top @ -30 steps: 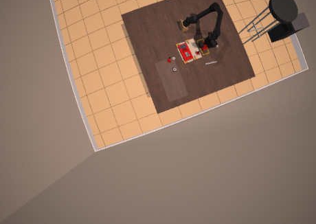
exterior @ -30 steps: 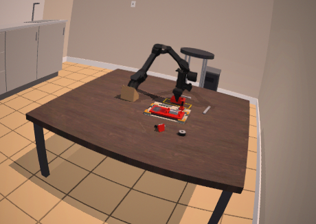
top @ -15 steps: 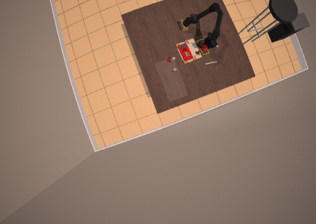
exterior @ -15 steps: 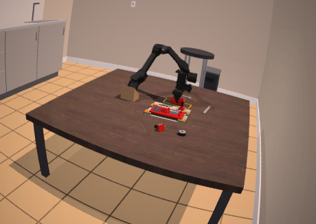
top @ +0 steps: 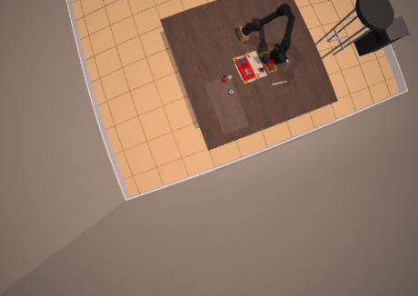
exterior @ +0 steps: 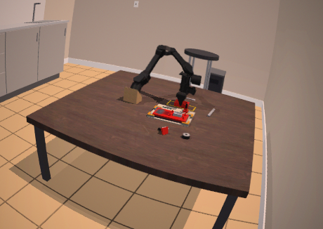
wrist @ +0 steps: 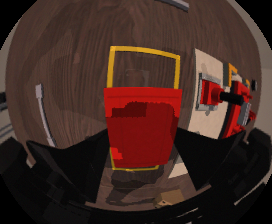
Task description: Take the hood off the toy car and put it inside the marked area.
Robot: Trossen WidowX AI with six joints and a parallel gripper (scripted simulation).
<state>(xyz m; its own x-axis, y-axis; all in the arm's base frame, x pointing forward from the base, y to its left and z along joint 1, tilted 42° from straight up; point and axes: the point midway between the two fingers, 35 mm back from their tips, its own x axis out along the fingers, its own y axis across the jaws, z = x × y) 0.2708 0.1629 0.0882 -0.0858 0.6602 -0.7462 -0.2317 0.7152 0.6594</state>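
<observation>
Right now my gripper tip is right at the hood. From my gripper tip the other things lie so: black ring (22 cm ahead, 40 cm to the right); grey bar (21 cm ahead, 4 cm to the left, 1 cm below).
</observation>
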